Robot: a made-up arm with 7 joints. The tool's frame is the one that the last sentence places.
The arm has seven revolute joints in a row. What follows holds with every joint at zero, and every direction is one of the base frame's.
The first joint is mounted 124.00 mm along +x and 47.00 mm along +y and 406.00 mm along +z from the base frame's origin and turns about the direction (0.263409, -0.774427, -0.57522), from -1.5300 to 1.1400 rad.
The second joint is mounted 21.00 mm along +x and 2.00 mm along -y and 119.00 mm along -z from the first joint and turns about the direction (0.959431, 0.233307, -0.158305), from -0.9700 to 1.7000 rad.
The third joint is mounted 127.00 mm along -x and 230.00 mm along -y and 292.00 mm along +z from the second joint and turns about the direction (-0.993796, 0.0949, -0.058), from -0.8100 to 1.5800 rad.
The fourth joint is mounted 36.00 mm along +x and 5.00 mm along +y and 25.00 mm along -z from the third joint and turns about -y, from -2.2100 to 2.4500 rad.
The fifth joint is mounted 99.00 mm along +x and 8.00 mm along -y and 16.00 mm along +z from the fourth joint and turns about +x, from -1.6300 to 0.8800 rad.
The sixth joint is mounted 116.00 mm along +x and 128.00 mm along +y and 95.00 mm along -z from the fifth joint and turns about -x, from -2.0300 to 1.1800 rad.
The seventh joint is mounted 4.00 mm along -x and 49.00 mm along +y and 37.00 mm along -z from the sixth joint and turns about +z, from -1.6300 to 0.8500 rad.
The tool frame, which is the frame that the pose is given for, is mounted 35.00 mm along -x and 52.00 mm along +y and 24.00 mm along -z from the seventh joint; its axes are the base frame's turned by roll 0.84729, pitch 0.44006 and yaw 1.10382 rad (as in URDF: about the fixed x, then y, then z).
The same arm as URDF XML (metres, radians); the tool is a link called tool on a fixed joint. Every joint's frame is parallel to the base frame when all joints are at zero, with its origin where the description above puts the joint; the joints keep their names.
<robot name="arm">
  <joint name="joint 1" type="revolute">
    <parent link="base"/>
    <child link="link1"/>
    <origin xyz="0.124 0.047 0.406" rpy="0 0 0"/>
    <axis xyz="0.263409 -0.774427 -0.57522"/>
    <limit lower="-1.53" upper="1.14"/>
  </joint>
  <joint name="joint 2" type="revolute">
    <parent link="link1"/>
    <child link="link2"/>
    <origin xyz="0.021 -0.002 -0.119" rpy="0 0 0"/>
    <axis xyz="0.959431 0.233307 -0.158305"/>
    <limit lower="-0.97" upper="1.7"/>
  </joint>
  <joint name="joint 3" type="revolute">
    <parent link="link2"/>
    <child link="link3"/>
    <origin xyz="-0.127 -0.23 0.292" rpy="0 0 0"/>
    <axis xyz="-0.993796 0.0949 -0.058"/>
    <limit lower="-0.81" upper="1.58"/>
  </joint>
  <joint name="joint 4" type="revolute">
    <parent link="link3"/>
    <child link="link4"/>
    <origin xyz="0.036 0.005 -0.025" rpy="0 0 0"/>
    <axis xyz="0 -1 0"/>
    <limit lower="-2.21" upper="2.45"/>
  </joint>
  <joint name="joint 5" type="revolute">
    <parent link="link4"/>
    <child link="link5"/>
    <origin xyz="0.099 -0.008 0.016" rpy="0 0 0"/>
    <axis xyz="1 0 0"/>
    <limit lower="-1.63" upper="0.88"/>
  </joint>
  <joint name="joint 6" type="revolute">
    <parent link="link5"/>
    <child link="link6"/>
    <origin xyz="0.116 0.128 -0.095" rpy="0 0 0"/>
    <axis xyz="-1 0 0"/>
    <limit lower="-2.03" upper="1.18"/>
  </joint>
  <joint name="joint 7" type="revolute">
    <parent link="link6"/>
    <child link="link7"/>
    <origin xyz="-0.004 0.049 -0.037" rpy="0 0 0"/>
    <axis xyz="0 0 1"/>
    <limit lower="-1.63" upper="0.85"/>
  </joint>
  <joint name="tool_joint" type="fixed">
    <parent link="link7"/>
    <child link="tool"/>
    <origin xyz="-0.035 0.052 -0.024" rpy="0.8473 0.4401 1.1038"/>
  </joint>
  <link name="base"/>
  <link name="link1"/>
  <link name="link2"/>
  <link name="link3"/>
  <link name="link4"/>
  <link name="link5"/>
  <link name="link6"/>
  <link name="link7"/>
  <link name="tool"/>
</robot>

